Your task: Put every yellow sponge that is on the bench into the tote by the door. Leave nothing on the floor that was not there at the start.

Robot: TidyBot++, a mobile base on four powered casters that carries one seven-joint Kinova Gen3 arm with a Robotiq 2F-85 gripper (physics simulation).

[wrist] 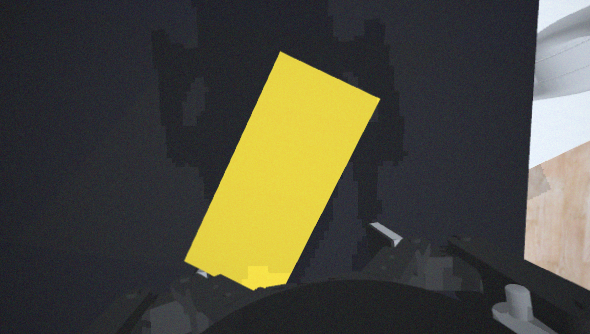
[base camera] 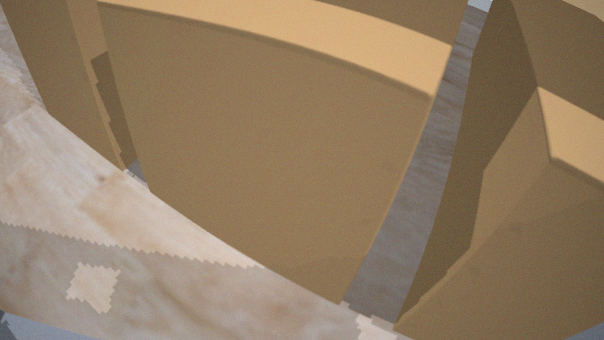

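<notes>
A yellow sponge [wrist: 282,170] lies slanted on a dark, flat surface [wrist: 90,125] in the wrist view. Its near end reaches the bottom of the view, where the gripper hides part of it. My gripper [wrist: 299,250] is open, with its fingertips wide apart, the left one at the near left corner of the sponge and the right one off to the sponge's right. The fingers do not grip it. How high they are above it I cannot tell. The sponge, the gripper and the tote cannot be made out in the base camera view.
Large tan panels [base camera: 270,150] [base camera: 540,260] stand close in the base camera view, with a narrow gap between them. Pale wooden floor [base camera: 165,225] runs along their lower edges. The dark surface ends at the right in the wrist view, with a grey-white shape [wrist: 565,65] beyond.
</notes>
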